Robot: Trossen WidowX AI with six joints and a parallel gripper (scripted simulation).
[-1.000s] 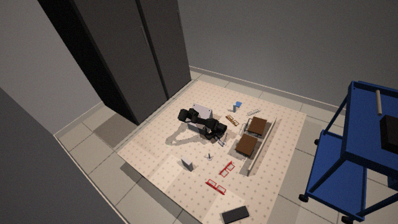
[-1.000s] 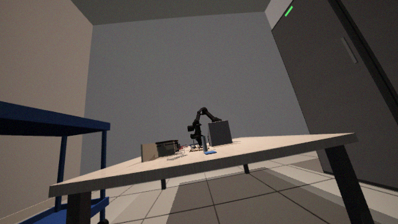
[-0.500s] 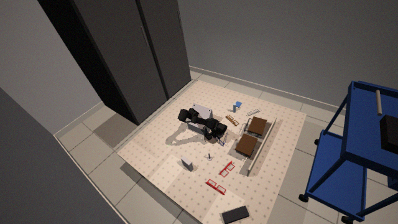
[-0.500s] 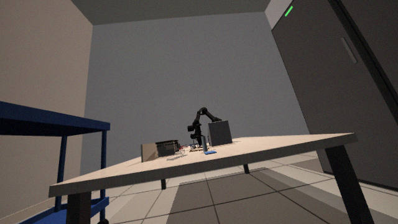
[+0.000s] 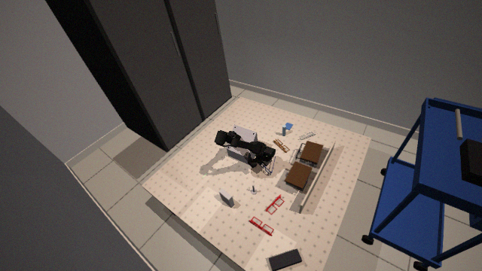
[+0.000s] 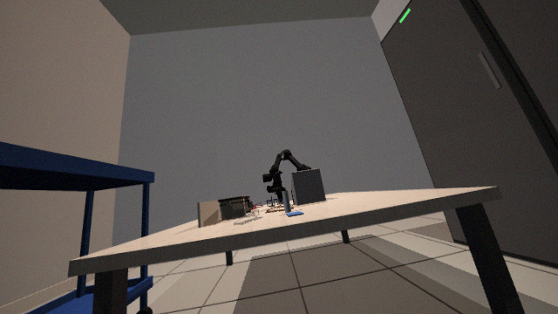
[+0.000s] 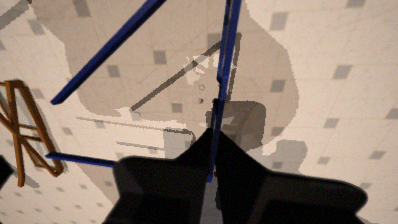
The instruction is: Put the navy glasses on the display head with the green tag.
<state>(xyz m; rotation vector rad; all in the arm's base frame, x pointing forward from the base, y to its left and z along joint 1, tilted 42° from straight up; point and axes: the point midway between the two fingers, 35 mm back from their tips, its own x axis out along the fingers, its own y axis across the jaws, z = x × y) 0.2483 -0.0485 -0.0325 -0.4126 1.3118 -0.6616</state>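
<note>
Right now my gripper tip is 90 mm short of the peg stand, 190 mm to the left of it and 10 mm above it. From my gripper tip the other things lie so: grey block (350 mm to the right, 20 mm above); then low rail (370 mm ahead, 160 mm to the left, 20 mm above); then display head (230 mm ahead, 260 mm to the left, 20 mm above).
</note>
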